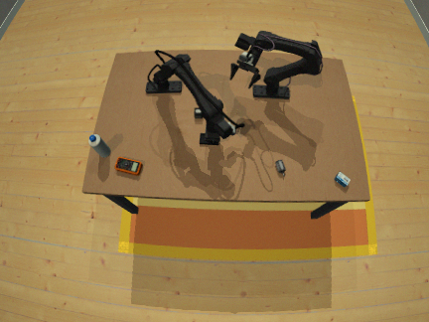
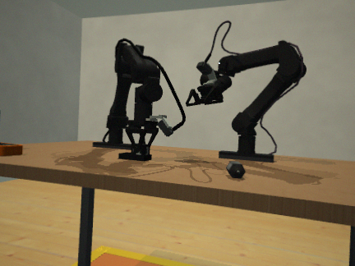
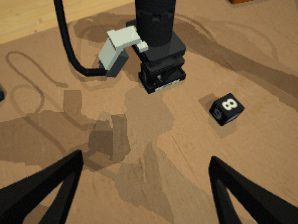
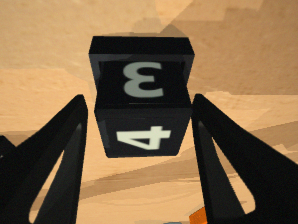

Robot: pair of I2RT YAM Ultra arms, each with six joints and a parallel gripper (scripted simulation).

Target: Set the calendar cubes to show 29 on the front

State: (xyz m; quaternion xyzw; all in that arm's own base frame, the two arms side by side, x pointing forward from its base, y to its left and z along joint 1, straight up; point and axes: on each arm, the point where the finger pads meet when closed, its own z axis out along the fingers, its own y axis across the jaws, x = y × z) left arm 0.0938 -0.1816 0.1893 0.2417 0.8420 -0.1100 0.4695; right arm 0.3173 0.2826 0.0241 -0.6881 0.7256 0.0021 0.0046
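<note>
The black calendar tray is 20 mm to the right of my right hand and 20 mm below it.
</note>
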